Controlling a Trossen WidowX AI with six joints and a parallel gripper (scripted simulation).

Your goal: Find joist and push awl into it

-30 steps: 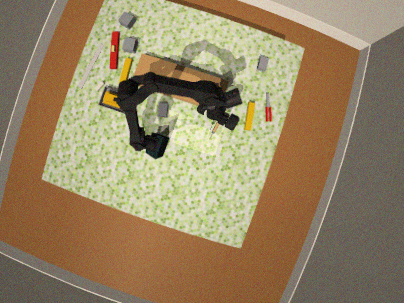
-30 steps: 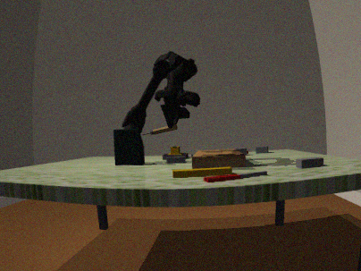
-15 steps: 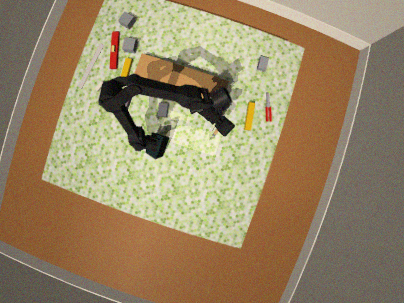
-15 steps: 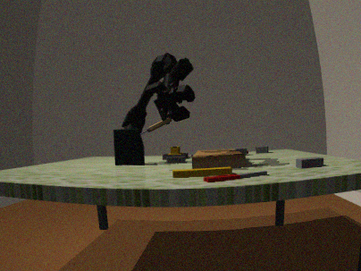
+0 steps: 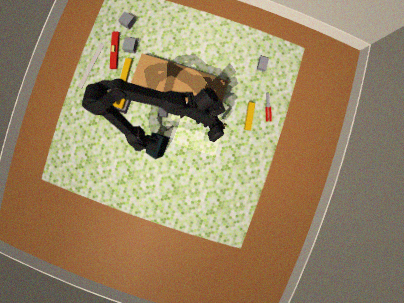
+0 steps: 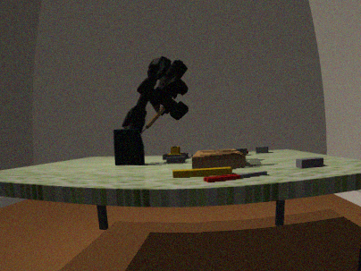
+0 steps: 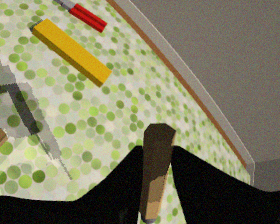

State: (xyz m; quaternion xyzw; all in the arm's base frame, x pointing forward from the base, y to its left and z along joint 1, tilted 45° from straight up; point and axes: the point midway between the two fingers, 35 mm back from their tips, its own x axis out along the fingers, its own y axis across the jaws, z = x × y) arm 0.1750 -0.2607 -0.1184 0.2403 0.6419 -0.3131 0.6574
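Right now my gripper tip is 40 mm past the awl, 30 mm above it and 20 mm to the right of it. The rest, counted from my gripper tip: yellow stud finder: 600 mm to the left, 140 mm below, 10 mm behind; then grey tray: 620 mm to the left, 180 mm below, 10 mm behind; then indicator light: 590 mm to the left, 130 mm below, 20 mm behind.
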